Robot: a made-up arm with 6 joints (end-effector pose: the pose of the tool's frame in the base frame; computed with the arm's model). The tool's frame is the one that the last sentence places.
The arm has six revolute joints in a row. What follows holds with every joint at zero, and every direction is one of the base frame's.
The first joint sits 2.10 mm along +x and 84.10 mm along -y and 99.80 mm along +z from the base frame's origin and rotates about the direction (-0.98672, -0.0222, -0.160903).
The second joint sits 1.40 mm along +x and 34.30 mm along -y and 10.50 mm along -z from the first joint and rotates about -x.
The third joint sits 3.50 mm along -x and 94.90 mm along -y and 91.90 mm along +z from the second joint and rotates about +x.
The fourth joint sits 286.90 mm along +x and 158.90 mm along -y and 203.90 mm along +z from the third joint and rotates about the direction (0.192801, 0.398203, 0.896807).
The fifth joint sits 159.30 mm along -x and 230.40 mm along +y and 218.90 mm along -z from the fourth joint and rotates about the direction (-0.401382, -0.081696, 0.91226).
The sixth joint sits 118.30 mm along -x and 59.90 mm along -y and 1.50 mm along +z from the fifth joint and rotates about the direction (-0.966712, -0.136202, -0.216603).
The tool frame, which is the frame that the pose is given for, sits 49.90 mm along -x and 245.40 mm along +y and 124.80 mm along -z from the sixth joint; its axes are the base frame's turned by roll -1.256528, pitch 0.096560 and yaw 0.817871 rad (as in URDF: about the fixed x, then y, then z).
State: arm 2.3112 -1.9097 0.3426 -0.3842 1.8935 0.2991
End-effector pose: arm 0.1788 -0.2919 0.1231 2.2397 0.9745 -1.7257
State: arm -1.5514 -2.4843 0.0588 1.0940 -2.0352 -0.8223
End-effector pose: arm 0.0475 0.3369 -0.0992 -2.1660 -0.4048 -0.5235
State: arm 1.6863 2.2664 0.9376 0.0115 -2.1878 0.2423
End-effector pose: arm 0.3697 -0.3135 0.0714 2.3081 0.8232 1.3723
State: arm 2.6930 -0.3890 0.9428 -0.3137 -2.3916 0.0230
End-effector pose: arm 0.4620 0.1073 0.2627 -0.8622 -0.6334 -1.7862
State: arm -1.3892 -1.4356 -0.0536 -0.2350 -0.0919 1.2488
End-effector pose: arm 0.0602 0.0928 0.2622 0.3326 -0.3466 0.5917
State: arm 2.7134 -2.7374 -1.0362 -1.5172 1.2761 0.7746
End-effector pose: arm 0.3298 -0.5022 0.4284 2.3132 -0.8883 0.2084
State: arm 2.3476 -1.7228 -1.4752 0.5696 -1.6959 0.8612
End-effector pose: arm -0.0852 -0.2626 0.0830 2.4816 -1.3454 1.2919
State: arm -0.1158 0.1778 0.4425 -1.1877 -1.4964 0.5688
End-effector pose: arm 0.7649 -0.1946 0.0821 -0.2900 0.9441 -1.2269
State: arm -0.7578 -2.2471 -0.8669 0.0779 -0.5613 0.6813
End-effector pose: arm -0.0068 0.0466 0.2736 0.5113 -0.2853 0.5037
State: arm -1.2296 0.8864 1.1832 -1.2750 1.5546 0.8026
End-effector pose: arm 0.4036 0.0476 -0.1136 -1.5778 -0.6195 0.6896
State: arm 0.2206 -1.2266 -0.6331 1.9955 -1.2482 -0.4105
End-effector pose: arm -0.1114 -0.7202 0.3680 0.2884 0.0013 1.5094
